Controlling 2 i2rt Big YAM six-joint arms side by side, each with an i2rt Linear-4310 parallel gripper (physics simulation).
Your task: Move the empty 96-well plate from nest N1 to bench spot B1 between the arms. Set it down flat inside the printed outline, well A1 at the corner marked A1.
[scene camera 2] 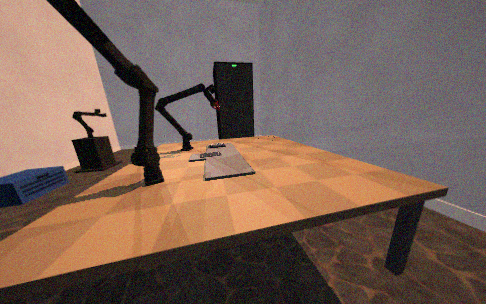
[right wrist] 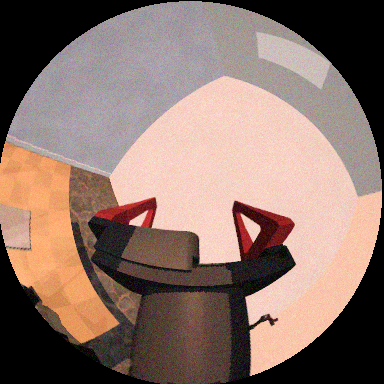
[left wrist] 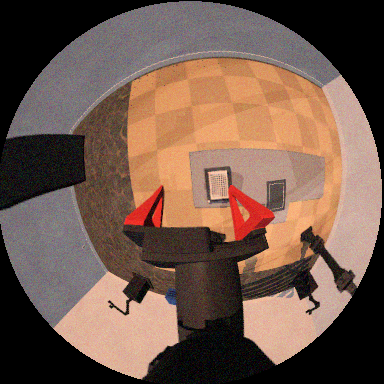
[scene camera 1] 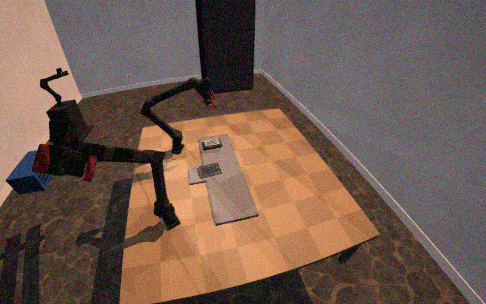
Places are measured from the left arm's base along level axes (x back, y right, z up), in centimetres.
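Pixels of known places: left gripper, fingertip midpoint: (scene camera 2: pixel 219 109) (left wrist: pixel 197 187) (scene camera 1: pixel 214 103); right gripper, fingertip midpoint: (right wrist: pixel 194 203) (scene camera 1: pixel 71 171); left arm's base at its link origin: (scene camera 2: pixel 187 149) (left wrist: pixel 213 237) (scene camera 1: pixel 177 149); right arm's base at its link origin: (scene camera 2: pixel 154 180) (left wrist: pixel 305 233) (scene camera 1: pixel 171 220).
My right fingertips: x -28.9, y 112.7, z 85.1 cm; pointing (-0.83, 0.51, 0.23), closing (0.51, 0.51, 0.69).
Note:
For each thing: its top centre in the pictures, then the offset to it from my right fingertips. "pt": a spot on its surface instead. Level surfaces: height alone.
- pale 96-well plate at its top centre: (left wrist: pixel 218 184) (scene camera 1: pixel 211 142) (scene camera 2: pixel 217 143) dz -81.2, dx -1.0, dy -120.4 cm
- grey board at its surface level: dz -83.8 cm
- dark rectangle with a light printed outline, surface spot: (left wrist: pixel 276 195) (scene camera 1: pixel 209 170) pt dz -83.7, dx -5.4, dy -88.0 cm
- wooden table at its surface level: dz -85.1 cm
The pale 96-well plate (scene camera 1: pixel 212 143) (scene camera 2: pixel 217 145) (left wrist: pixel 218 184) sits flat in a dark nest near one end of the grey board (scene camera 1: pixel 232 200) (scene camera 2: pixel 230 169) (left wrist: pixel 255 162). A dark rectangle with a light printed outline (scene camera 1: pixel 209 170) (scene camera 2: pixel 210 155) (left wrist: pixel 276 195) lies beside it, partly on the board's side tab, with no plate on it; its A1 mark is too small to read. My left gripper (scene camera 1: pixel 212 100) (scene camera 2: pixel 216 105) (left wrist: pixel 197 187) is open and empty, high above the table on the plate's side. My right gripper (scene camera 1: pixel 65 164) (right wrist: pixel 194 203) is open and empty, away from the board, facing a pale wall.
The wooden table (scene camera 1: pixel 300 200) (scene camera 2: pixel 320 200) carries the board. A tall black cabinet (scene camera 1: pixel 227 45) (scene camera 2: pixel 235 100) (left wrist: pixel 42 167) stands behind it. A blue box (scene camera 1: pixel 27 175) (scene camera 2: pixel 40 185) and a dark pedestal (scene camera 1: pixel 67 122) (scene camera 2: pixel 94 152) with a small arm stand at the left of the scene views.

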